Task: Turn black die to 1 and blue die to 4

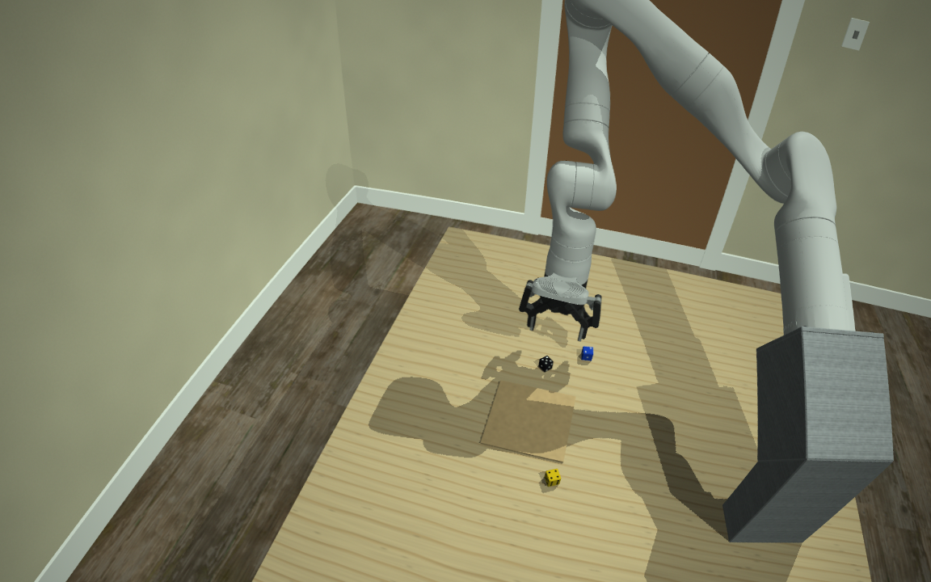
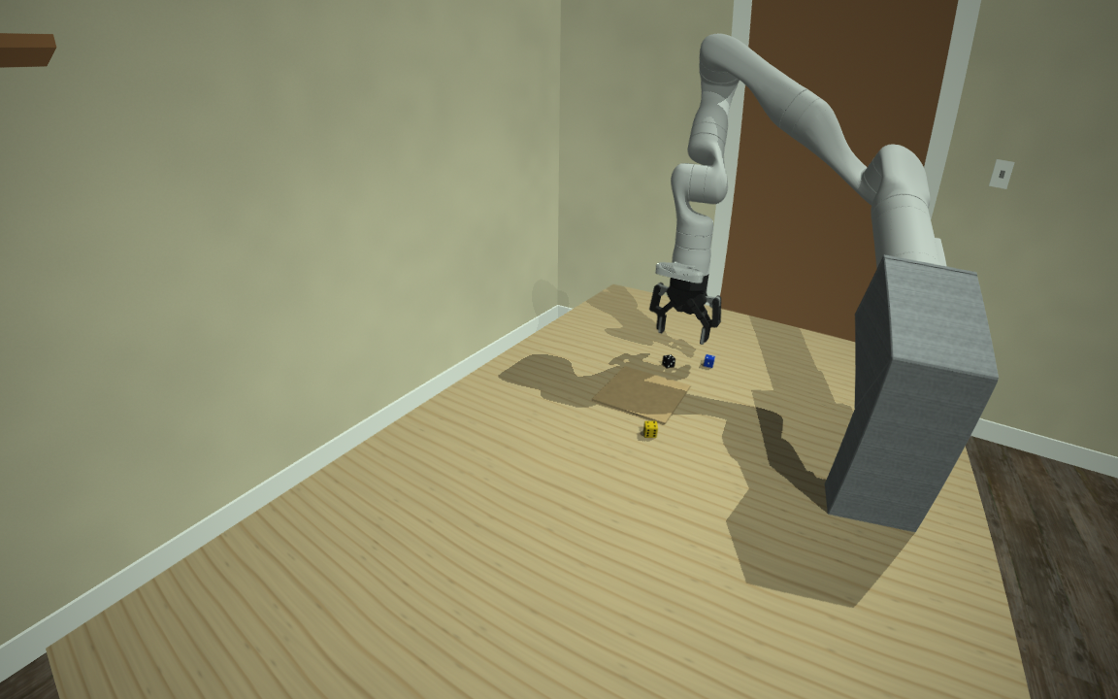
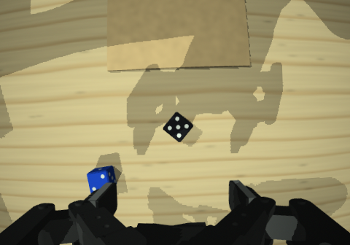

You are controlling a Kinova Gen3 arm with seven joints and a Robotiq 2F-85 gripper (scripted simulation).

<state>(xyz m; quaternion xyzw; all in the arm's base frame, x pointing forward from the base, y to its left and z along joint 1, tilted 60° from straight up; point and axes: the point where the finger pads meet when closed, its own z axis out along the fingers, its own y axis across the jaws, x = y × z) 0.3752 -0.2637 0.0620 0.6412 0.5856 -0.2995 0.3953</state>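
Now: hand 10 mm short of the black die, 50 mm to the right of it and 40 mm above it. Also, from my hand: yellow die: 20 mm behind, 290 mm to the left, 40 mm below; then tan mat: 30 mm ahead, 170 mm to the left, 50 mm below; then blue die: 70 mm behind, 10 mm to the left, 40 mm below.
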